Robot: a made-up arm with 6 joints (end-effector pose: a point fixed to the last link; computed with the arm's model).
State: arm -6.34 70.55 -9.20 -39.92 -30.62 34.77
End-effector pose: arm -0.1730 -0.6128 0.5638 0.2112 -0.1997 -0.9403 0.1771
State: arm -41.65 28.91 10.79 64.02 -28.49 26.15
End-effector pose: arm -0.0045 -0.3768 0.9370 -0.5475 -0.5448 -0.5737 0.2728
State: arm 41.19 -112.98 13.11 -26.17 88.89 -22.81
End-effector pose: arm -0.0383 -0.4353 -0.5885 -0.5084 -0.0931 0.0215 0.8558
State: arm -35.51 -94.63 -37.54 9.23 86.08 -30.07
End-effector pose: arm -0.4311 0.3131 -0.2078 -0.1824 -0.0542 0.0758 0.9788
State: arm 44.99 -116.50 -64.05 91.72 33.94 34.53
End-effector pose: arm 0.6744 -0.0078 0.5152 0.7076 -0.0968 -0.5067 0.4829
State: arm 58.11 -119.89 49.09 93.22 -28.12 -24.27
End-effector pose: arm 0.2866 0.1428 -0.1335 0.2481 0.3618 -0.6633 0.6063
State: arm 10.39 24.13 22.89 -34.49 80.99 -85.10
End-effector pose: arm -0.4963 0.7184 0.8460 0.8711 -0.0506 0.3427 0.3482
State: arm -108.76 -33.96 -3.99 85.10 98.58 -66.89
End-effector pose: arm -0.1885 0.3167 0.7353 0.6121 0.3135 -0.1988 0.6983
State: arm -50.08 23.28 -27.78 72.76 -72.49 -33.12
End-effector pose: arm 0.1713 0.0748 1.1991 -0.0909 -0.9088 -0.1082 0.3926
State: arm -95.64 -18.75 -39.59 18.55 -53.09 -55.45
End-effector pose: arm 0.0564 -0.1062 1.5103 0.7355 -0.4714 -0.0790 0.4801
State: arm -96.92 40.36 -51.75 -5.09 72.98 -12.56
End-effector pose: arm 0.1678 -0.3177 1.3738 0.7138 0.6407 0.0895 0.2682
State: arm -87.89 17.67 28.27 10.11 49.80 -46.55
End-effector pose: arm 0.1777 -0.1130 1.2707 0.8341 0.0453 -0.4579 0.3042
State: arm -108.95 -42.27 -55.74 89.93 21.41 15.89
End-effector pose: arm 0.1372 0.2801 0.8919 0.0471 -0.7933 0.1590 0.5859
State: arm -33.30 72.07 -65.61 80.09 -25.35 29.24
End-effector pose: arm 0.5074 -0.1426 0.6486 -0.2174 -0.6586 -0.3805 0.6117
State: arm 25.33 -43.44 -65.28 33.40 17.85 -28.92
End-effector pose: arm 0.6127 0.1807 0.0823 -0.4588 -0.4853 -0.0172 0.7441
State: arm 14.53 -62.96 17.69 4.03 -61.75 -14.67
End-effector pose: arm -0.4368 0.7401 0.2191 -0.0037 0.9319 -0.2546 0.2584
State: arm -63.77 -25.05 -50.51 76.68 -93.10 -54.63
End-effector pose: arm -0.3895 0.5371 1.0381 0.1145 -0.8819 0.4407 0.1221
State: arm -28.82 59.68 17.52 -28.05 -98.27 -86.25
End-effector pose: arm -0.7433 -0.4747 0.9845 -0.1082 0.7899 0.5948 0.1031
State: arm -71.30 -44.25 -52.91 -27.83 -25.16 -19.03
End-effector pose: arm -0.1719 0.4544 1.3507 0.5694 -0.3370 -0.0346 0.7490
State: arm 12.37 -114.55 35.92 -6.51 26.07 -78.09
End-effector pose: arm -0.1445 0.2083 -0.4001 0.0347 -0.2167 0.5966 0.7720
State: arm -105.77 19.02 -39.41 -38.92 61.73 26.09
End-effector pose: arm 0.2379 -0.4539 1.3949 0.7898 0.4383 0.0597 0.4249
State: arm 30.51 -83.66 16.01 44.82 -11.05 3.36
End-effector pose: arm 0.2562 0.5417 0.1541 0.3846 0.8061 -0.3615 0.2675
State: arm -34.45 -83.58 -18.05 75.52 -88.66 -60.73
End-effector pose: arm -0.3061 0.6916 0.1925 0.2638 0.6474 -0.6730 0.2416
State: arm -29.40 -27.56 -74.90 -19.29 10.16 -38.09
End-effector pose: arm -0.0607 0.8798 0.7552 0.4030 -0.0512 -0.0598 0.9118
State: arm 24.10 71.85 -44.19 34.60 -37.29 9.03
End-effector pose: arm 0.0734 -0.4079 0.9751 -0.1582 -0.7278 -0.6334 0.2099
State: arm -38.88 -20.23 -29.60 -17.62 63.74 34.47
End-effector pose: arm -0.3871 0.6881 0.8226 0.2398 -0.2942 0.0456 0.9240
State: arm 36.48 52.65 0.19 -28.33 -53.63 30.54
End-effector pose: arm -0.6053 -0.1858 0.5965 -0.0436 0.5219 0.8031 0.2841
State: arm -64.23 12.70 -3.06 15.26 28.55 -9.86
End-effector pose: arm 0.1626 0.1607 1.0745 0.5204 -0.2455 -0.4394 0.6898
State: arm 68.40 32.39 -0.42 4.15 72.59 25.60
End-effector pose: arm 0.5879 0.3405 0.5851 -0.0597 -0.8280 -0.3585 0.4269
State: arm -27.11 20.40 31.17 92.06 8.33 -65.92
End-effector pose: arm 0.1142 -0.2652 0.6479 0.0375 -0.6661 -0.5908 0.4537
